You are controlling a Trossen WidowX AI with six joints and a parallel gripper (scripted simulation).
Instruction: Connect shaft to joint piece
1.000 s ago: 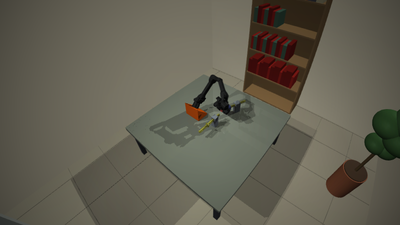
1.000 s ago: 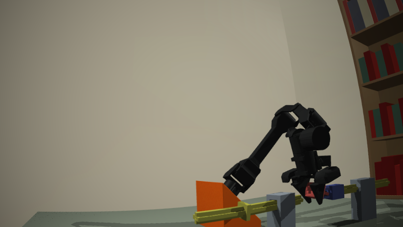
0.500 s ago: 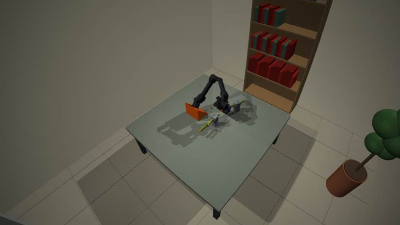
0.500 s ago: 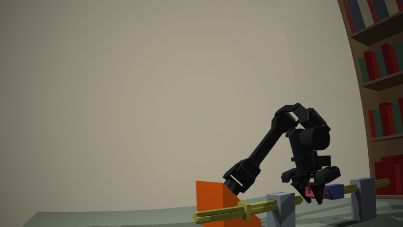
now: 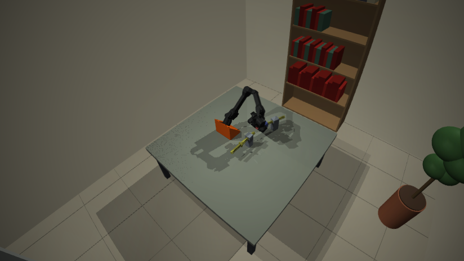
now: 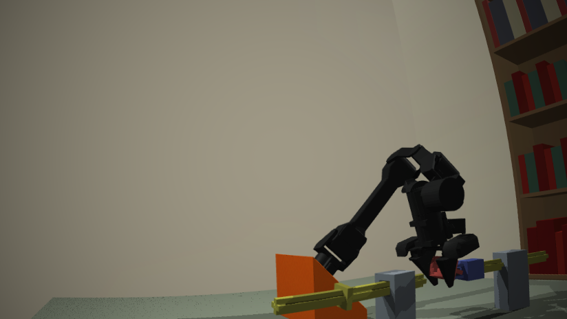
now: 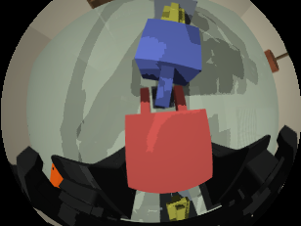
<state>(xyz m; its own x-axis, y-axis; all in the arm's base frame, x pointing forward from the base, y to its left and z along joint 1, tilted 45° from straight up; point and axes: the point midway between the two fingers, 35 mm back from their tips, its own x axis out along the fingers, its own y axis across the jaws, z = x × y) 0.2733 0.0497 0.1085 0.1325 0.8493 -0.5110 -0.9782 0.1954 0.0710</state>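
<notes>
My gripper tip is now 1 cm to the right of the red joint piece and 3 cm below it.
</notes>
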